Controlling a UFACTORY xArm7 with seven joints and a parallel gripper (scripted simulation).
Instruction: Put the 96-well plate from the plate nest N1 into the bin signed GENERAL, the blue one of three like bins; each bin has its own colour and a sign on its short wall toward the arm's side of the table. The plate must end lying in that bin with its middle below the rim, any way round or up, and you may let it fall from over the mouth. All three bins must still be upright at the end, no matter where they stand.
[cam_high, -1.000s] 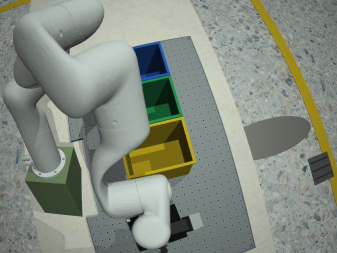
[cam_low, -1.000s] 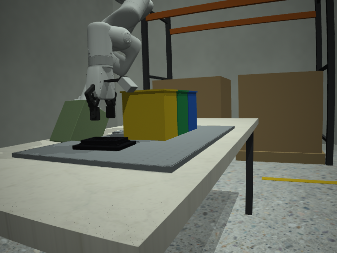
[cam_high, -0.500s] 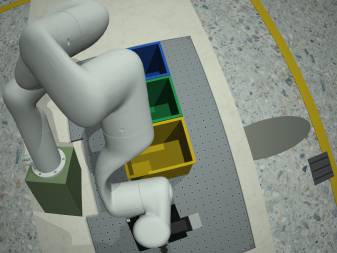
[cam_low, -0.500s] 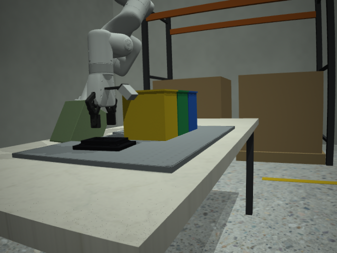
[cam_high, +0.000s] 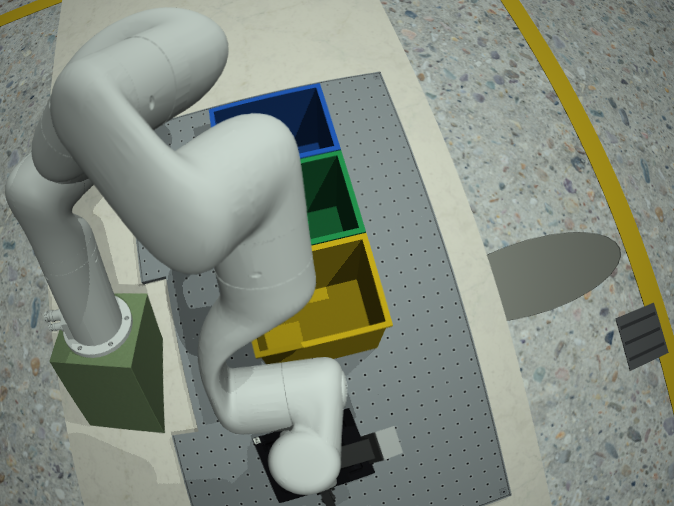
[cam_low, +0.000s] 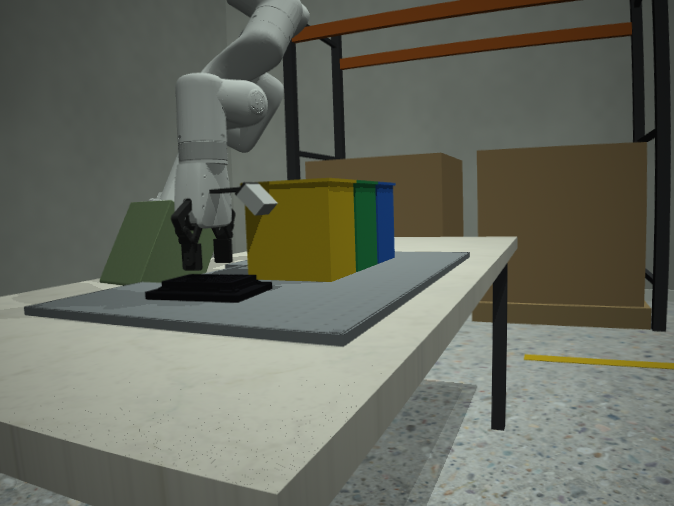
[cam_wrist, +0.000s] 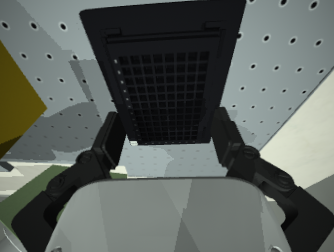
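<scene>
Now: hand 3 cm above the black 96-well plate. Also, from my hand: yellow bin: 22 cm to the left, 5 cm ahead, 3 cm above; then green bin: 35 cm to the left, 5 cm ahead, 3 cm above; then black plate nest: 5 cm below.
</scene>
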